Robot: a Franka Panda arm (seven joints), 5 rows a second.
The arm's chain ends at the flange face. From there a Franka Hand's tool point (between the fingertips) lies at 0.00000 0.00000 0.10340 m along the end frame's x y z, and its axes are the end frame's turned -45 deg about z.
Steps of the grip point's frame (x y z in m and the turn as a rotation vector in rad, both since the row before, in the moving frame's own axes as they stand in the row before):
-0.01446 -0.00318 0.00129 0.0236 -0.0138 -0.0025
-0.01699 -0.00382 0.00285 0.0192 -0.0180 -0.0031
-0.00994 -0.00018 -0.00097 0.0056 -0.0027 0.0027
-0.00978 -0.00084 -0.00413 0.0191 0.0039 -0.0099
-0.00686 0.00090 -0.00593 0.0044 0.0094 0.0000
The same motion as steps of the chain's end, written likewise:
-0.00974 0.00869 0.00133 0.0069 -0.0264 -0.0025
-0.01200 0.00940 0.00289 0.0008 -0.0263 -0.0031
-0.00655 0.00711 -0.00097 0.0021 -0.0059 0.0027
-0.00639 0.00800 -0.00411 0.0163 -0.0107 -0.0099
-0.00458 0.00650 -0.00592 0.0098 0.0035 0.0000

